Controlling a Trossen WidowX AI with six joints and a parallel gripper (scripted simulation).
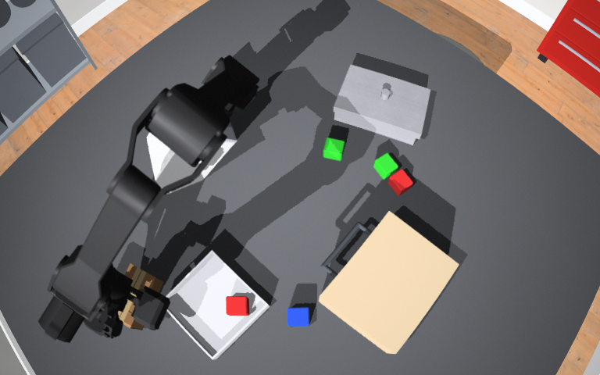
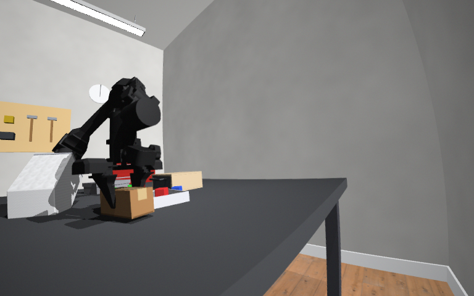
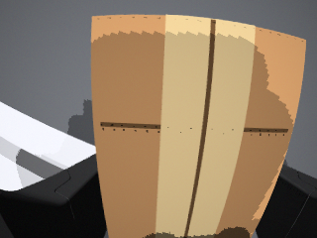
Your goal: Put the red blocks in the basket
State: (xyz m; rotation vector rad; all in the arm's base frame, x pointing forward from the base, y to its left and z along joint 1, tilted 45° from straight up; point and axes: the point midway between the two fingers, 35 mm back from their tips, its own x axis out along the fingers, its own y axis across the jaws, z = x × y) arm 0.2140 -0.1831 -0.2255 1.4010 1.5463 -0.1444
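The brown cardboard box lies 20 mm below my hand. Also, from my hand: white basket: 120 mm to the left, 80 mm ahead, 50 mm below; blue block: 250 mm to the left, 180 mm ahead, 50 mm below; tan drawer unit: 410 mm to the left, 230 mm ahead, 30 mm below.
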